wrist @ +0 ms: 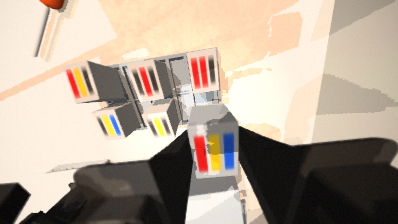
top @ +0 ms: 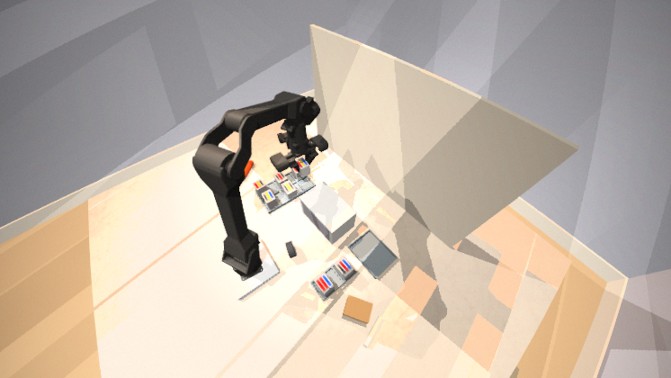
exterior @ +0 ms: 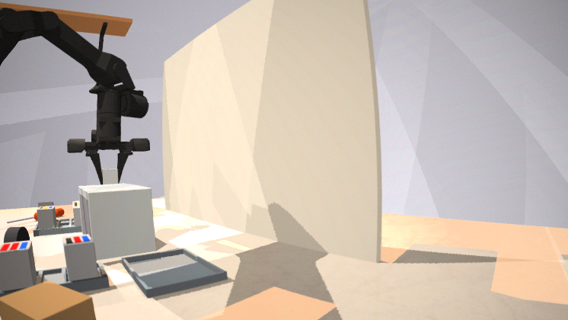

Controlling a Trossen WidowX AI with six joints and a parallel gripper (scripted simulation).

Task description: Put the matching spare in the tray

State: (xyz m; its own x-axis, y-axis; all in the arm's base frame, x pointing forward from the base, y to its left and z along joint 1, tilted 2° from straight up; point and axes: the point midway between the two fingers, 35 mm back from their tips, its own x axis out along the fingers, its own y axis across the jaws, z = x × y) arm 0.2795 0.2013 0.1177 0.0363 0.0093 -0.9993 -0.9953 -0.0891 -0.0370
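The grey tray lies 350 mm to the right of my gripper tip, 90 mm below it and 60 mm ahead of it. Round my gripper tip: block (20 mm above); beige wall (240 mm ahead, 130 mm to the right, 130 mm above); grey mounted unit (160 mm to the right, 40 mm below).
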